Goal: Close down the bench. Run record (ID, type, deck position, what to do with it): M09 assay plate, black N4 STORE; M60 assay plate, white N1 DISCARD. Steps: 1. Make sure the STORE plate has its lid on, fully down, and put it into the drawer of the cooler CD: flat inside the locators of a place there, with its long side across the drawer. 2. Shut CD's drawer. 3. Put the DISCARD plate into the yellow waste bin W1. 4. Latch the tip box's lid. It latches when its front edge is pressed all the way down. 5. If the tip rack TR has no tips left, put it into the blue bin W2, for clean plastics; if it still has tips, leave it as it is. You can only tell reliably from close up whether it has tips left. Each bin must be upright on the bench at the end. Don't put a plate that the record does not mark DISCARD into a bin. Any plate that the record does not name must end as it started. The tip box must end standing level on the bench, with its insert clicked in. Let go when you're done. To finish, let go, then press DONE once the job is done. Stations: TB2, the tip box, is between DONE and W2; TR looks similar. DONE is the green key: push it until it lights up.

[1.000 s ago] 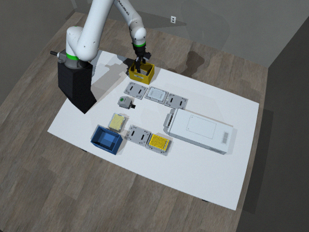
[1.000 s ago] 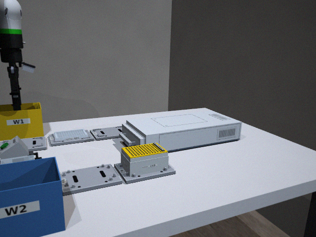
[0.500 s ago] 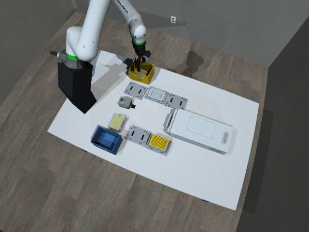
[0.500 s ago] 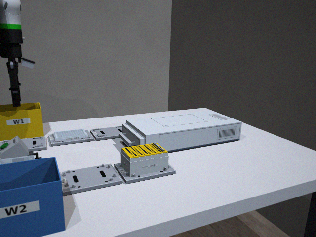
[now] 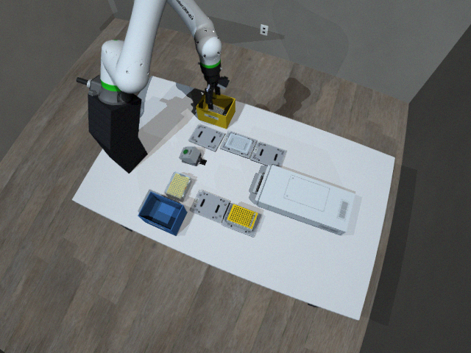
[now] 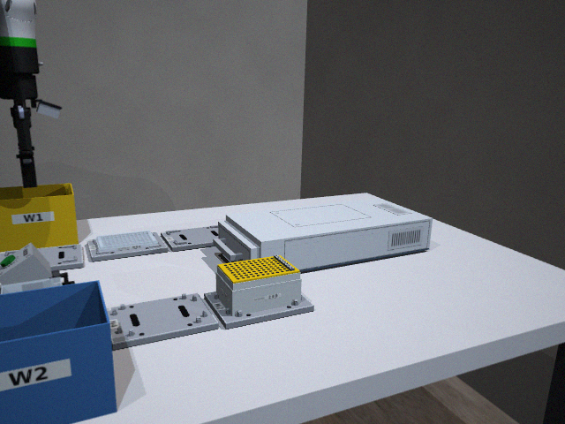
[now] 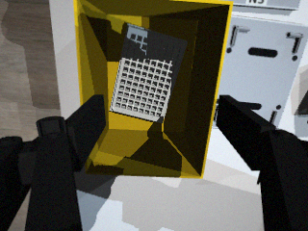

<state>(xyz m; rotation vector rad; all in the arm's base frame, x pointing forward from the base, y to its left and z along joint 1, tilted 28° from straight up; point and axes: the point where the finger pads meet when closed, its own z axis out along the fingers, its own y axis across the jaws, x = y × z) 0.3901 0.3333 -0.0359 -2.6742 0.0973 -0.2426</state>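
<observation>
The green done key is 60 mm behind my hand, 290 mm to the right of it and 100 mm below it. Round my hand: yellow bin W1: 10 mm to the left, 130 mm below; white plate: 10 mm ahead, 10 mm to the left, 160 mm below; deck nest: 150 mm to the right, 160 mm below.
</observation>
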